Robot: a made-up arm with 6 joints.
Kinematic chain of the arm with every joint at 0, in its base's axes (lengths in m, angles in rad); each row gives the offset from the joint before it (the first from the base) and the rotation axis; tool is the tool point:
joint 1: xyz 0 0 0.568 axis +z
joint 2: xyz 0.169 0 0 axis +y
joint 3: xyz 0 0 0.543 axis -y
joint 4: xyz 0 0 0.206 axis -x
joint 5: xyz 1.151 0 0 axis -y
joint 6: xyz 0.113 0 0 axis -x
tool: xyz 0 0 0
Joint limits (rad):
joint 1: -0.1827..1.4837
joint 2: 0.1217..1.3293
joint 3: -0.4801..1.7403
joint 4: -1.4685..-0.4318
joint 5: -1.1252..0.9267
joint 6: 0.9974..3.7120
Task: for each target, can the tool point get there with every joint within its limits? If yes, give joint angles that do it. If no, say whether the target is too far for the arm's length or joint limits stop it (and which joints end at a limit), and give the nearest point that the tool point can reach.
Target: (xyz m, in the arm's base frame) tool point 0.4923 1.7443 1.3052
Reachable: yes | joints 1.3346 1.1818 1.4357 -1.2693 0.7119 2.6915
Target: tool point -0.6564 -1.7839 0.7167
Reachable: no: joint limits stop it (at a limit: joint 1, joint 2, joint 3, joint 4, joint 5) | nearest point 0.5907 -0.2005 -0.5373 | short by 2.374 m
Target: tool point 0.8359 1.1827 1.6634
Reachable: yes | joints 0.9673 0.2443 0.5308 -0.8490 0.2019 2.5513
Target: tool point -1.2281 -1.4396 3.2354
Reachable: no: too far | nearest point -0.0761 -0.0893 2.3107 | short by 2.001 m
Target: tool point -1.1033 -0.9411 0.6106
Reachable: no: joint limits stop it (at a limit: joint 1, joint 2, joint 3, joint 5) | nearest point -0.0029 0.5281 -0.4954 | short by 2.143 m
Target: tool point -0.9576 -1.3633 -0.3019
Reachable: no: joint limits stop it (at a limit: joint 1, joint 2, joint 3, joint 4, joint 5) | nearest point 0.5907 -0.2005 -0.5373 | short by 1.951 m
